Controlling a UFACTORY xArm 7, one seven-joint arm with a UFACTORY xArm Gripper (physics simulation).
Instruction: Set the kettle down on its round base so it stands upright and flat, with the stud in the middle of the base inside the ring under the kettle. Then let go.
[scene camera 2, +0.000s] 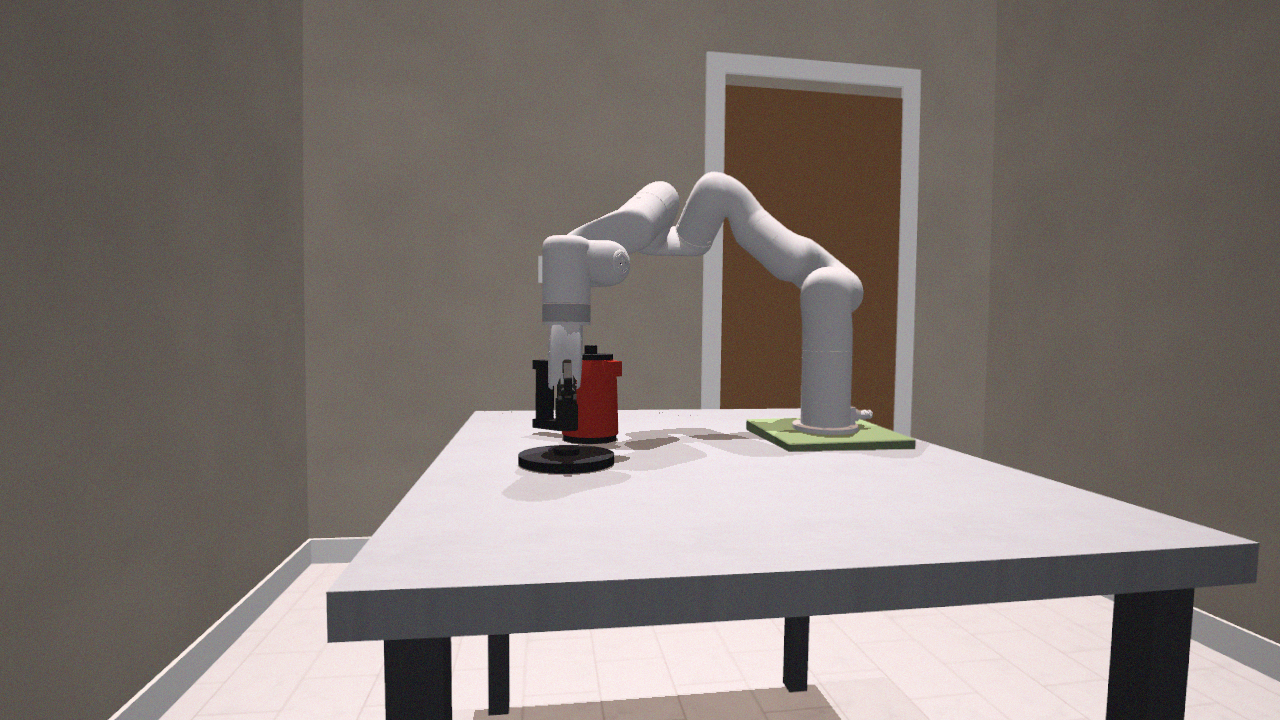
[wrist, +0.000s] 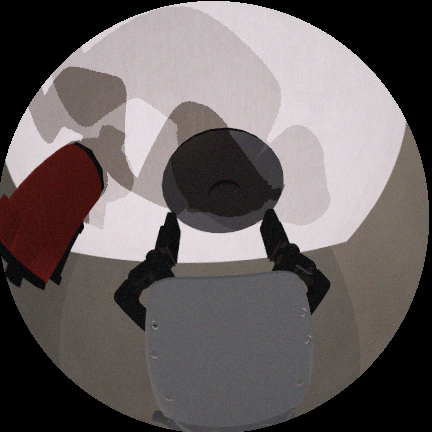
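Note:
The red kettle (scene camera 2: 598, 402) (wrist: 55, 205) with a black lid and black handle (scene camera 2: 542, 394) stands upright on the table, behind the round base in the scene view and at the left in the wrist view. The black round base (scene camera 2: 537, 461) (wrist: 257, 150) lies flat on the table, apart from the kettle. Its low central stud (scene camera 2: 566, 450) (wrist: 224, 188) shows. My gripper (scene camera 2: 567, 417) (wrist: 220, 219) is open and empty, pointing down above the base and beside the kettle. The ring under the kettle is hidden.
The arm's foot stands on a green board (scene camera 2: 859, 440) farther right on the white table (scene camera 2: 760, 510). The table's far edge runs behind the kettle, and its left edge is near the base. A brown door (scene camera 2: 805, 241) is in the wall behind.

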